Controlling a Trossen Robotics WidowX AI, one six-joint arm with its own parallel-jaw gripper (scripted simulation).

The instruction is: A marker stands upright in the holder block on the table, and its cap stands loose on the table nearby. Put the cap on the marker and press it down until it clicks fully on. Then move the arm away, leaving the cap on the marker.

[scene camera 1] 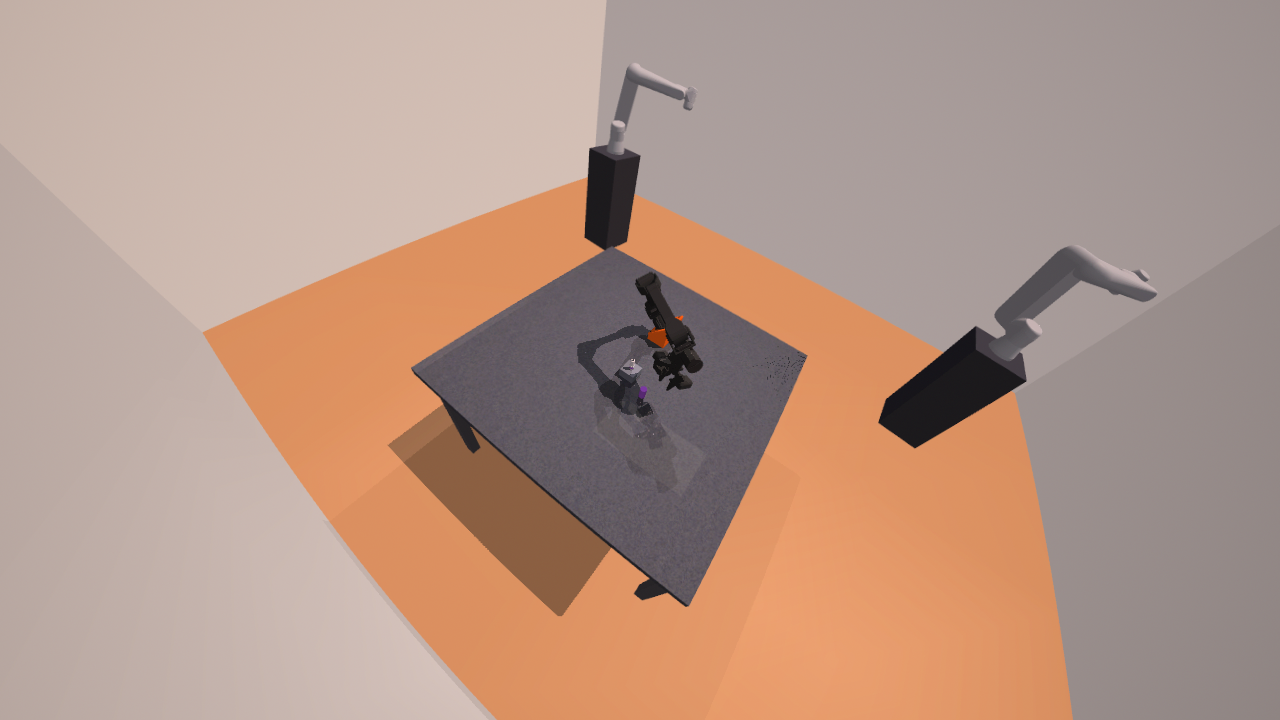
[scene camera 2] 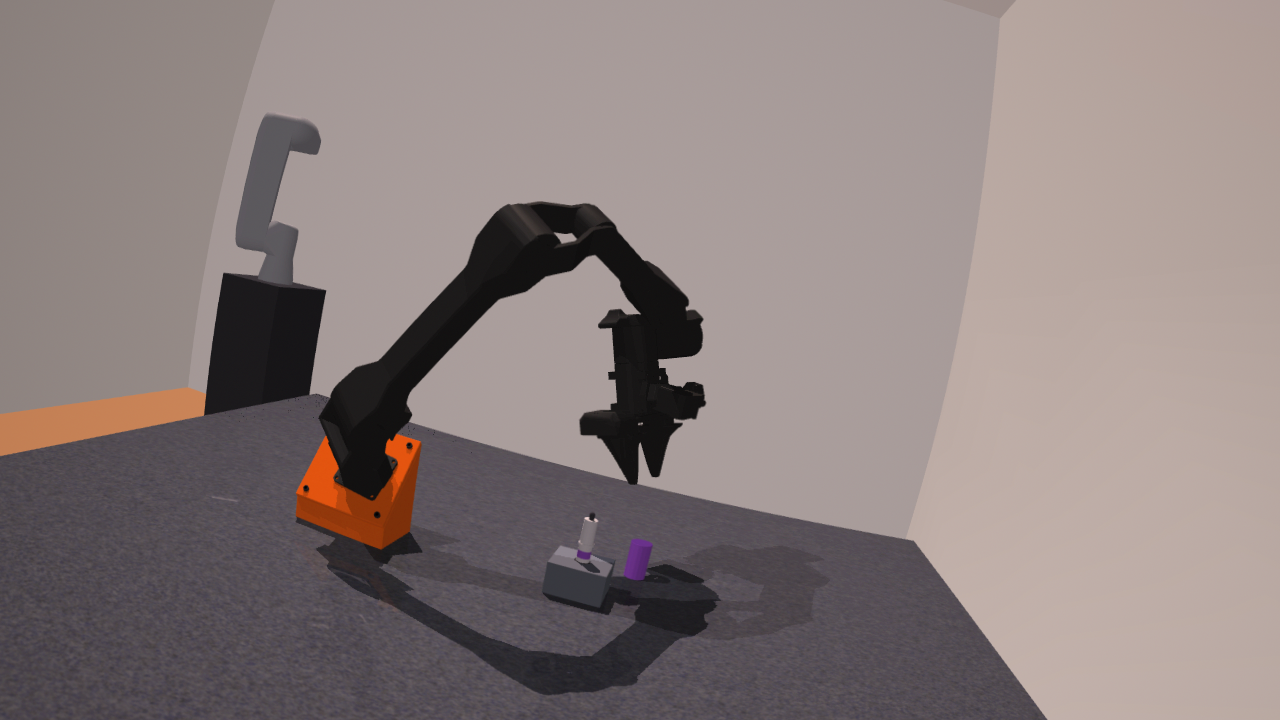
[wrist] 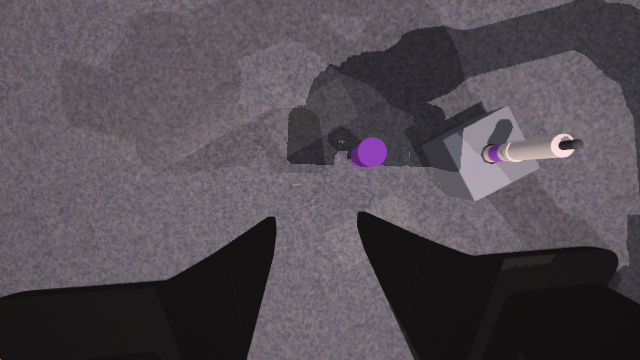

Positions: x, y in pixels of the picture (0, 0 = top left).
Labels:
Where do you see a grey holder block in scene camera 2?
590, 589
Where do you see a grey holder block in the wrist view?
439, 157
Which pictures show my gripper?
Scene camera 1, scene camera 2 and the wrist view: all of them.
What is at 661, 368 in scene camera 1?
My gripper.

